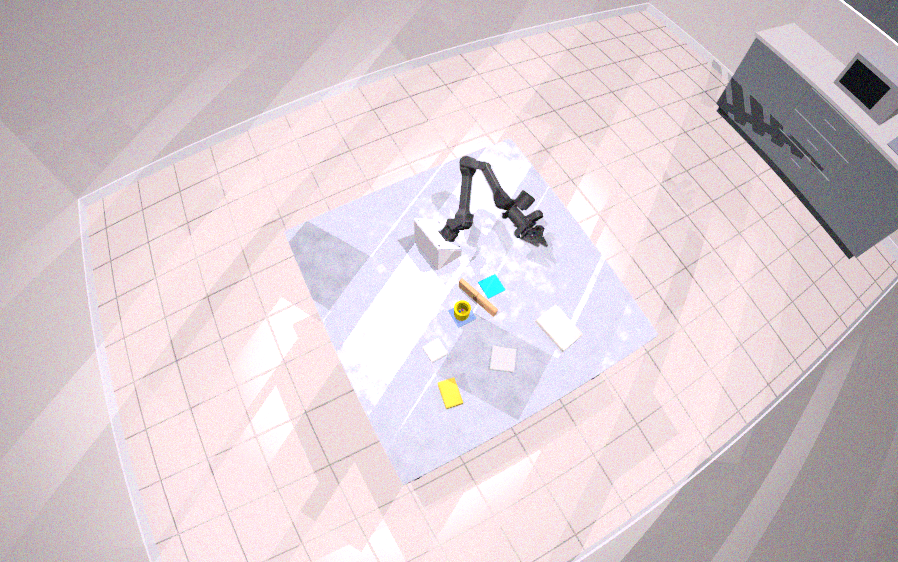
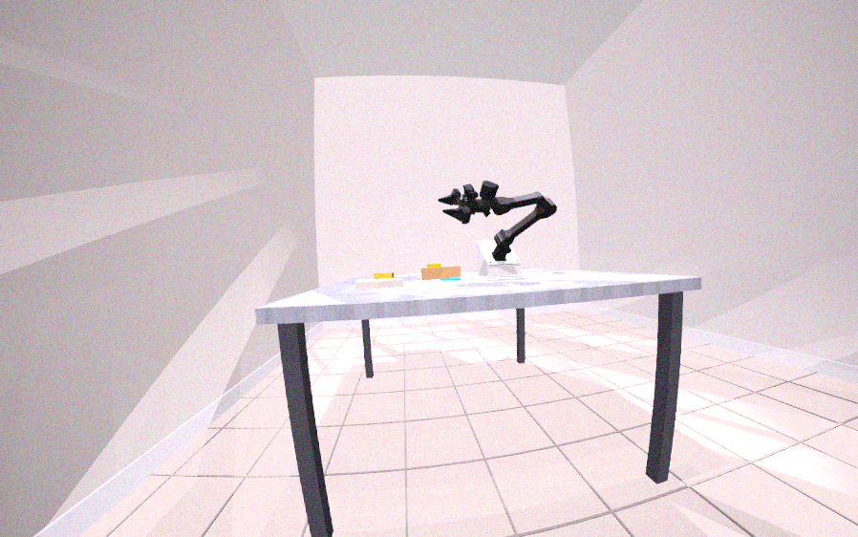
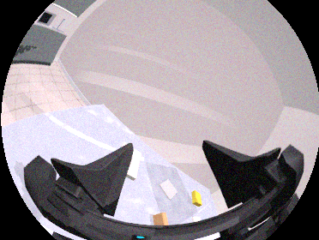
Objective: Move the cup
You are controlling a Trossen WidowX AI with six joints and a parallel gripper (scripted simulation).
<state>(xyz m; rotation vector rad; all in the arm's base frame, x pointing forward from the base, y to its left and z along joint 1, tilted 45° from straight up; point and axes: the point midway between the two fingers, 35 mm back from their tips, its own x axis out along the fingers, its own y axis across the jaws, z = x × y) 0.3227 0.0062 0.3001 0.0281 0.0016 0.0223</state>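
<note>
Now: the yellow cup 350 mm to the right of my gripper tip, 270 mm below it and 40 mm behind it. Round my gripper tip: pale slab 300 mm below, 260 mm ahead, 40 mm to the right; then wooden bar 290 mm below, 250 mm to the right, 60 mm behind; then cyan pad 320 mm below, 160 mm to the right, 70 mm behind.
</note>
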